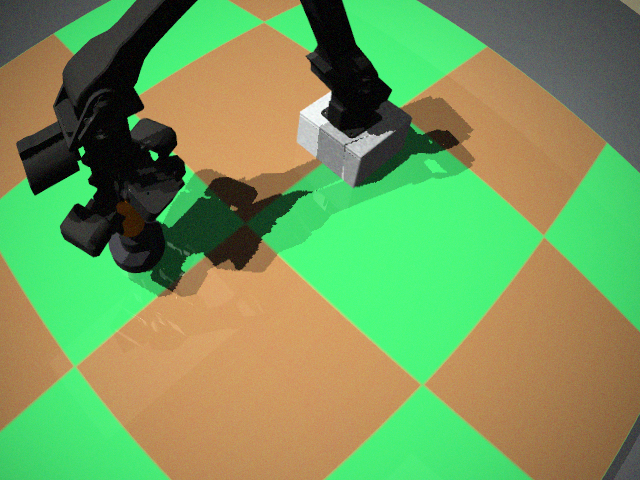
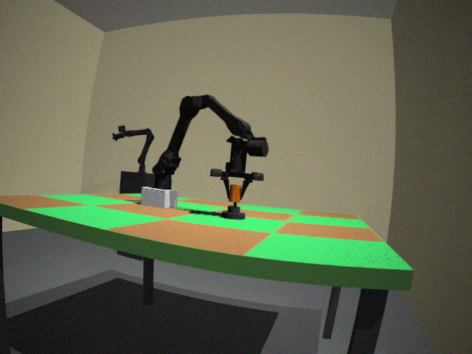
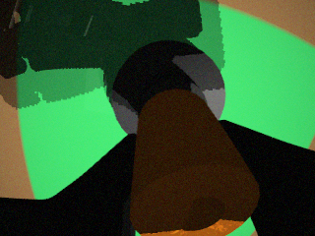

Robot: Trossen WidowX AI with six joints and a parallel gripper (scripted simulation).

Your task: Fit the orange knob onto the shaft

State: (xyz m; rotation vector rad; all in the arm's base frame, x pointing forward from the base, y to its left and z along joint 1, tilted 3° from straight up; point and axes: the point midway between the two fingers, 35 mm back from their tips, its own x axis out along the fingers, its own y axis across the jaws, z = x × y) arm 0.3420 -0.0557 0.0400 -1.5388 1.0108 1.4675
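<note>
The orange knob lies 2 cm above my gripper tip. From my gripper tip the other things lie so: pedestal 4 cm below.
</note>
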